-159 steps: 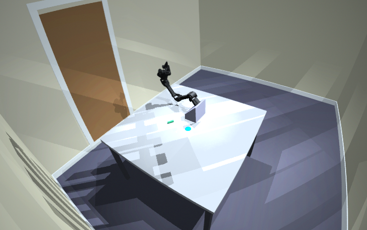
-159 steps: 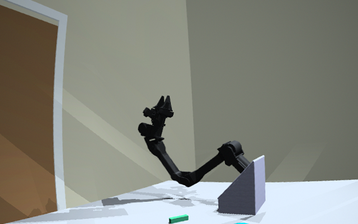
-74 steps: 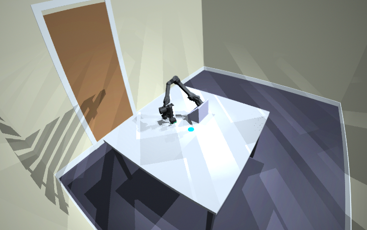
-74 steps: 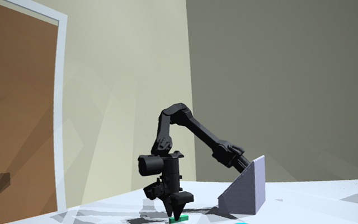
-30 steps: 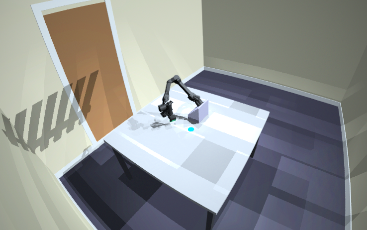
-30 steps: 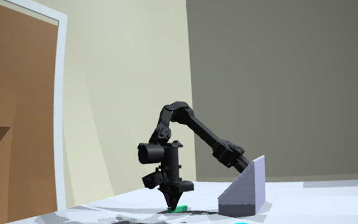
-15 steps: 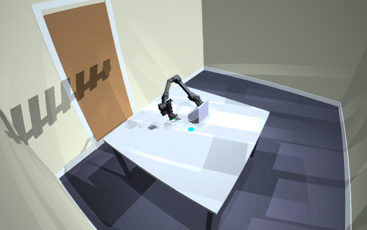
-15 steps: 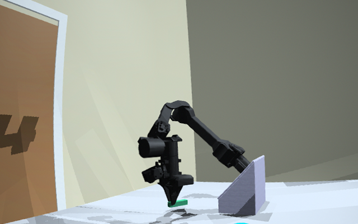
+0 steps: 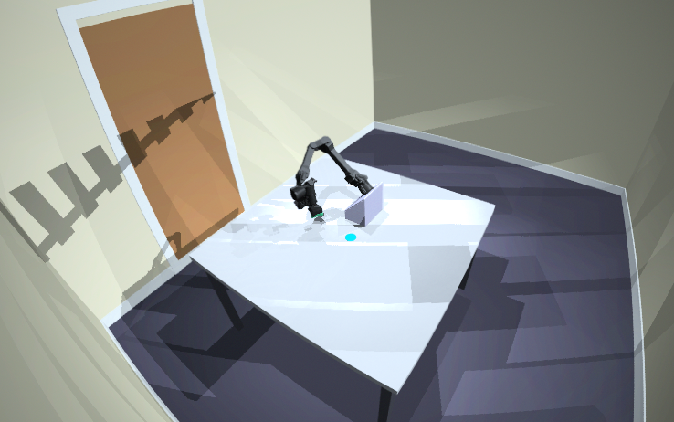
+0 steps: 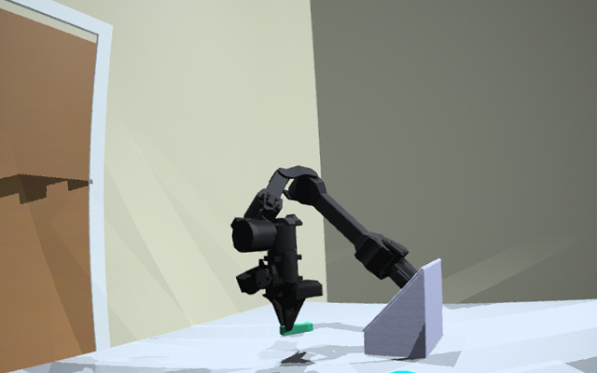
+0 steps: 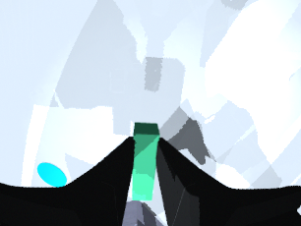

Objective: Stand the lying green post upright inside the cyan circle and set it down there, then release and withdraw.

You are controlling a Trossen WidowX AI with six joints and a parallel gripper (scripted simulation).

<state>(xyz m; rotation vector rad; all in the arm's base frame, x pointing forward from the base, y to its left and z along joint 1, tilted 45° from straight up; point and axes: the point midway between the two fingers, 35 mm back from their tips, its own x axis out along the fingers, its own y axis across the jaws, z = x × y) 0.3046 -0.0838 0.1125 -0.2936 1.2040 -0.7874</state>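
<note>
Now: the cyan circle 7 cm behind my gripper tip, 21 cm to the left of it and 9 cm below it. Also, from my gripper tip: green post: 2 cm behind, 1 cm to the left.
</note>
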